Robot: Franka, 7 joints.
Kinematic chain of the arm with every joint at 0, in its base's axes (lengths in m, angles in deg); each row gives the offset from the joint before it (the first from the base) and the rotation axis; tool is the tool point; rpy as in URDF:
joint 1: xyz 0 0 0.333 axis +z
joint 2: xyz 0 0 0 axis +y
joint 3: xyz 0 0 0.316 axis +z
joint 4: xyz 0.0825 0 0 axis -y
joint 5: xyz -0.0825 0 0.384 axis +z
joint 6: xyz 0 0 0 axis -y
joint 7: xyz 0.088 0 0 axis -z
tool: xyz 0 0 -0.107 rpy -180 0 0
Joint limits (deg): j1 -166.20..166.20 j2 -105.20..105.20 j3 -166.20..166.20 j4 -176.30..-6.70 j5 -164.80..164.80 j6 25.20..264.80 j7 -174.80..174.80
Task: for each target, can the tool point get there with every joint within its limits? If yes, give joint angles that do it. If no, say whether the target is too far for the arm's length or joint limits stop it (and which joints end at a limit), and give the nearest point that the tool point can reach.
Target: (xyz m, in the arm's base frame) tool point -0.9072 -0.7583 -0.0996
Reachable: no: too far | nearest point -0.6182 -0.5167 0.0382 | short by 0.401 m
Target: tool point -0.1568 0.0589 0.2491
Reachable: yes | joints 72.30 -54.98 105.72 -157.27 6.71 48.60 139.67
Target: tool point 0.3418 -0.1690 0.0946
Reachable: yes | joints 43.35 68.74 -69.55 -140.75 -85.68 208.76 115.55
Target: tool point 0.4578 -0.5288 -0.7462
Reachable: no: too far | nearest point 0.3292 -0.3802 -0.3133 | short by 0.475 m
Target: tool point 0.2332 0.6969 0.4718
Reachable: yes | joints 98.19 32.22 -38.62 -88.46 -37.54 170.90 -40.10
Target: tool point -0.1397 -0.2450 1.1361
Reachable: yes | joints 44.77 -38.85 -14.78 -40.68 -1.37 168.10 6.13
